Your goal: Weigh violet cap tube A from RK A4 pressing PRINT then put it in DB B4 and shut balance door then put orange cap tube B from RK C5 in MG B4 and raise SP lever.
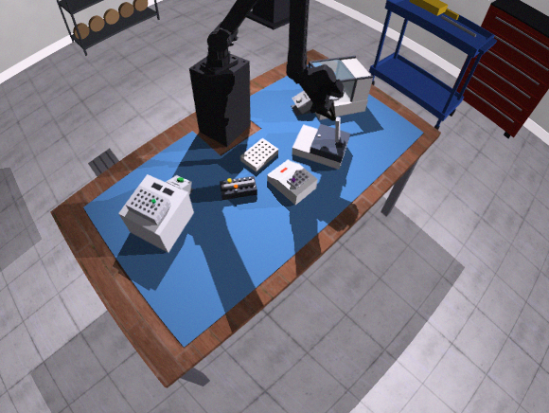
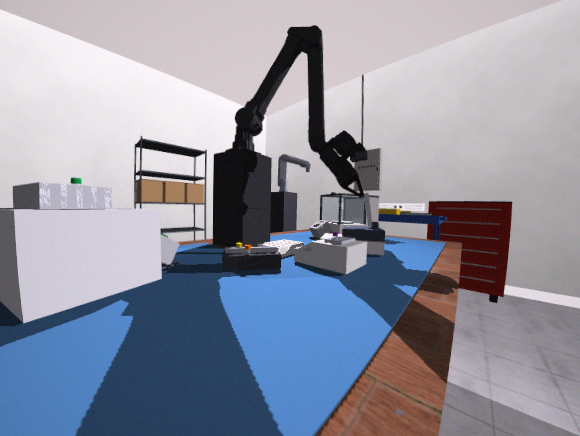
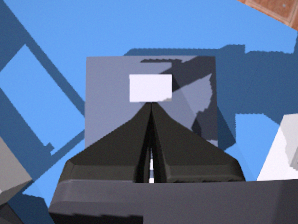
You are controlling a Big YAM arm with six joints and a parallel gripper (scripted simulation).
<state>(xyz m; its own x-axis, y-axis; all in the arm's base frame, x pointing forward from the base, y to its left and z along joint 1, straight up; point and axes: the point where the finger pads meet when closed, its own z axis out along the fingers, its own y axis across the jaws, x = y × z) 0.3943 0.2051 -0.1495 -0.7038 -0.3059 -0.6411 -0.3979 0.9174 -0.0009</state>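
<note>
Right now my hand is 20 mm short of the SP lever, 10 mm to the right of it and 50 mm above it. The rest, counted from my hand: print key: 250 mm behind, 100 mm to the left, 120 mm below; then violet-capped tube: 40 mm ahead, 250 mm to the right, 130 mm below; then dry block: 10 mm ahead, 220 mm to the right, 160 mm below.
</note>
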